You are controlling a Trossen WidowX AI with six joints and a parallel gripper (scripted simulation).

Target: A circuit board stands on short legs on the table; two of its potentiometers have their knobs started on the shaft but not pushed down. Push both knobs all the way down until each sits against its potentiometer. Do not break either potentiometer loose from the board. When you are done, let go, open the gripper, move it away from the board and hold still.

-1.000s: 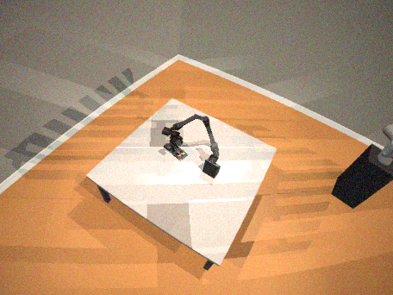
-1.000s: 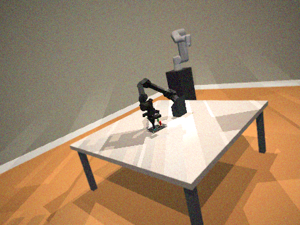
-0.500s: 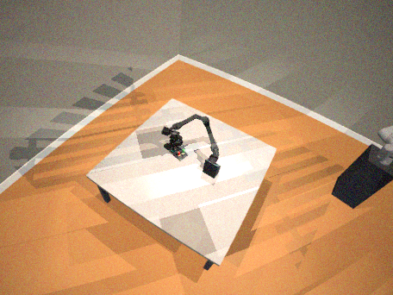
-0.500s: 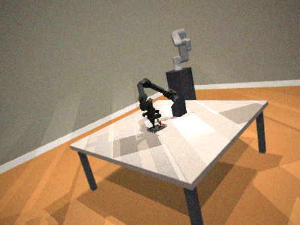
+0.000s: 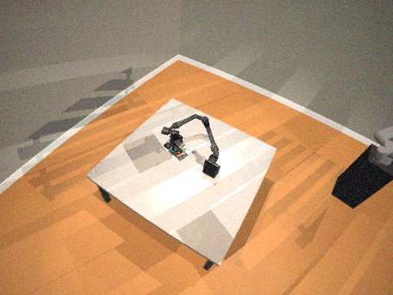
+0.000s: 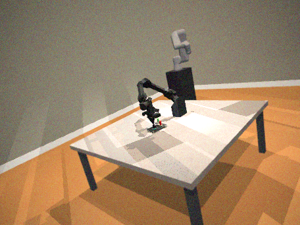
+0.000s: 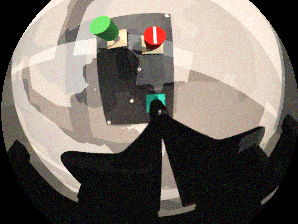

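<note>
Now: the red knob 7 cm behind my gripper tip and 2 cm below it.
</note>
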